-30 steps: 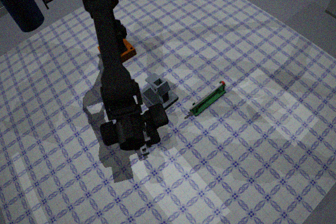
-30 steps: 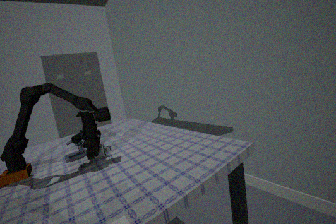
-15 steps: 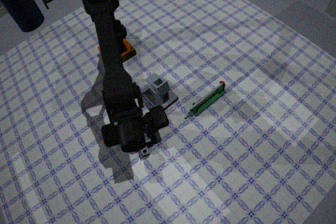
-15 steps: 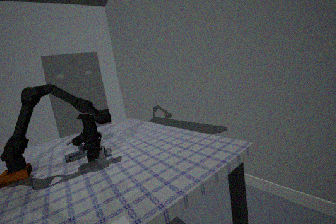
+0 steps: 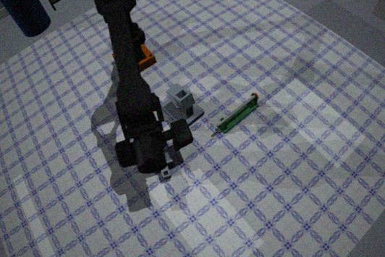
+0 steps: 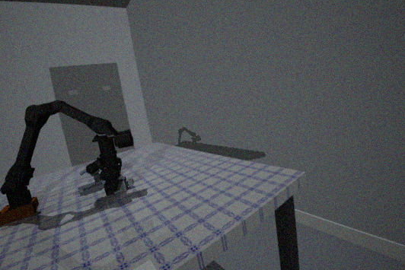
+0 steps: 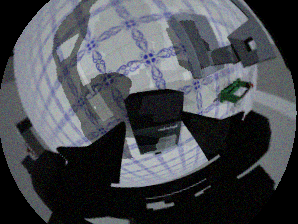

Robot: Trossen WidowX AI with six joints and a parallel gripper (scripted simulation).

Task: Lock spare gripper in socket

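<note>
Now: gripper tip 10 mm short of the dark spare gripper and 10 mm below it. Also, from my gripper tip: green cradle 250 mm to the left, 10 mm above; socket 90 mm behind, 130 mm to the left, 40 mm above.
</note>
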